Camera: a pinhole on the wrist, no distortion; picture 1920 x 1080 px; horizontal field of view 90.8 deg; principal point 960.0 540.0 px. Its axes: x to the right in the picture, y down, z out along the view. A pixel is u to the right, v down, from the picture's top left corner.
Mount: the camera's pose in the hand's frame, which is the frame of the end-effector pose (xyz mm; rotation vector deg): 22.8 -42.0 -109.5 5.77 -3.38 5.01
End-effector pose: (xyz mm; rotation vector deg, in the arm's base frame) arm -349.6 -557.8 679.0 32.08 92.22 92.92
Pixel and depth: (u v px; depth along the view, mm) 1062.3 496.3 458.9
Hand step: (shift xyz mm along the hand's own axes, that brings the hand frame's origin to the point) 49.1 -106.1 347.3
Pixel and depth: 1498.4 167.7 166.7
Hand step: 113.9 -116.2 55.6
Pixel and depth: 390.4 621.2 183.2
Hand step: -98.2 -54.6 67.0
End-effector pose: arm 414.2 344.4 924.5 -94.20 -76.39 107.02
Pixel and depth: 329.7 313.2 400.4
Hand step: -255.4 -200.7 262.0
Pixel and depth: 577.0 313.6 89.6
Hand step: -16.2 -75.5 -24.9
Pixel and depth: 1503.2 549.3 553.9
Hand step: 308.2 -66.9 461.2
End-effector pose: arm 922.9 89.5 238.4 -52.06 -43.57 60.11
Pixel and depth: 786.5 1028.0 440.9
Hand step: -102.0 131.1 345.5
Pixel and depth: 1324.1 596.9 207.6
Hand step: 89.8 -44.3 103.0
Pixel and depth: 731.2 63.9 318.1
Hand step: -56.5 -239.8 185.9
